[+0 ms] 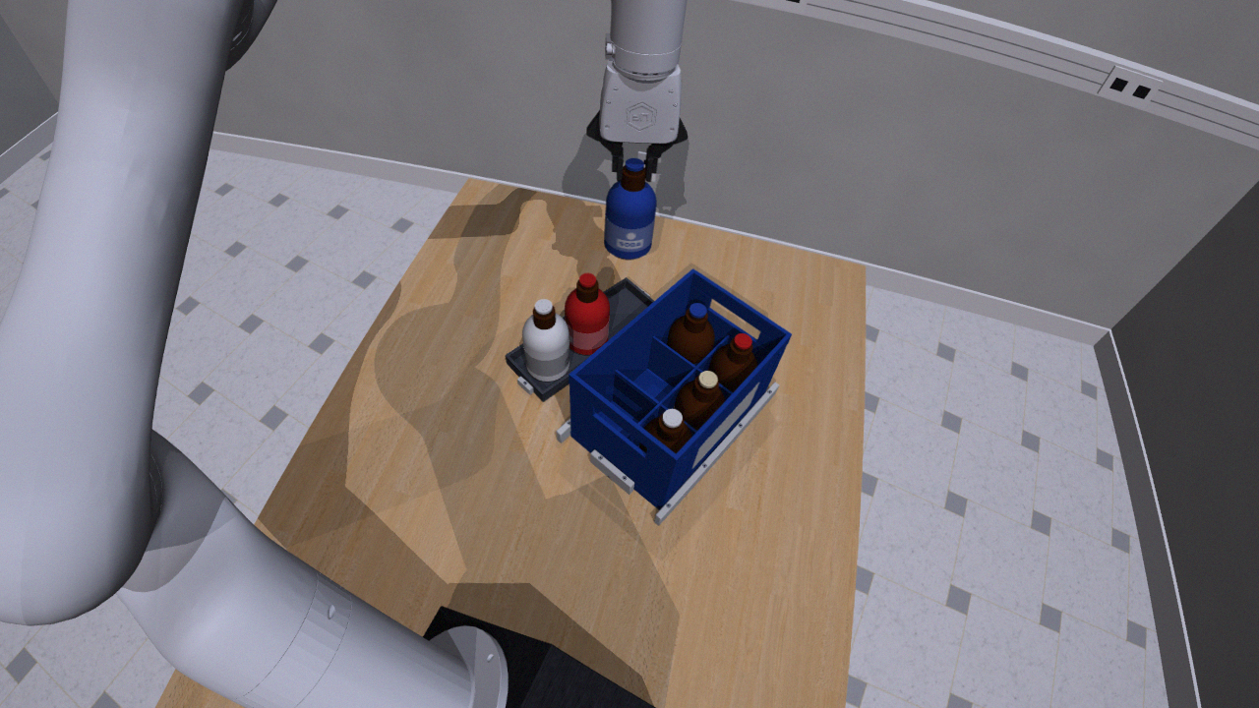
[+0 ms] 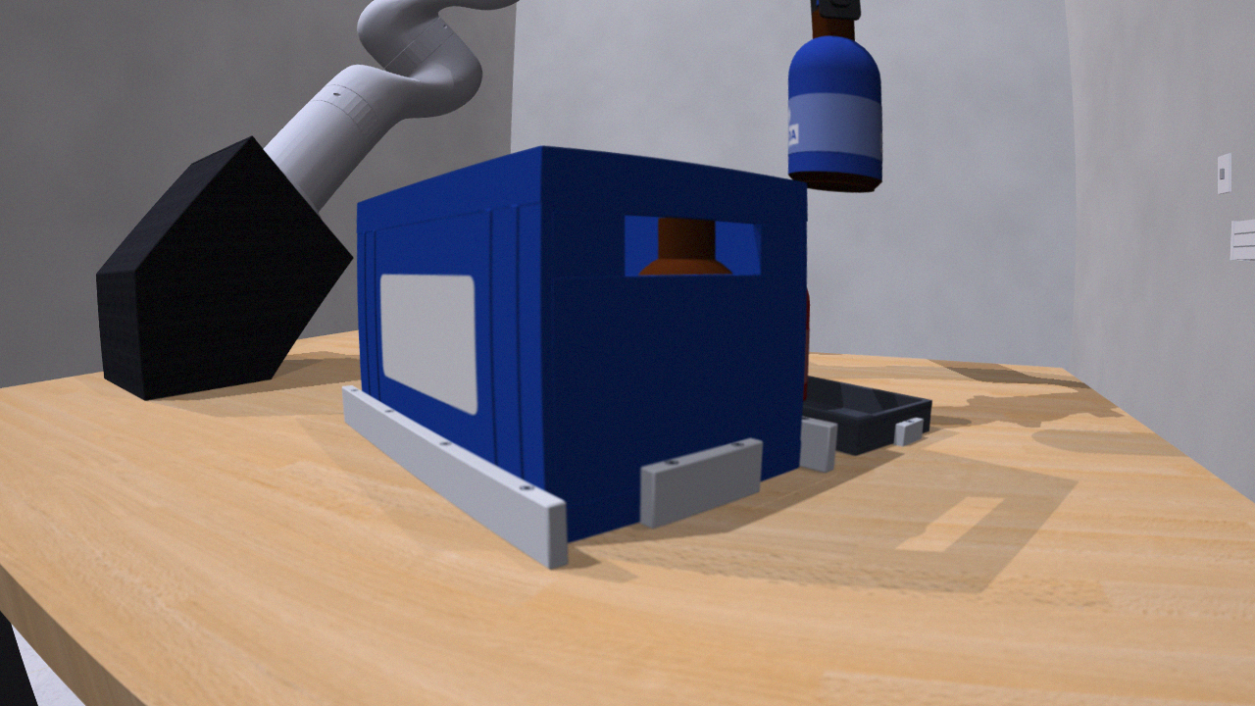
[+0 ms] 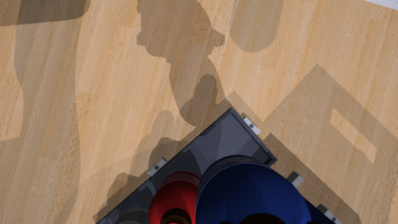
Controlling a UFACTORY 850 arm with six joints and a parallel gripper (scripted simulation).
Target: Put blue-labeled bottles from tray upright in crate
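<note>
My gripper is now 7 cm above the blue-labeled bottle. Also, from my hand: white-labeled bottle: 14 cm behind, 9 cm to the left, 25 cm below; then tray: 7 cm behind, 4 cm to the left, 32 cm below; then red-labeled bottle: 7 cm behind, 4 cm to the left, 25 cm below.
</note>
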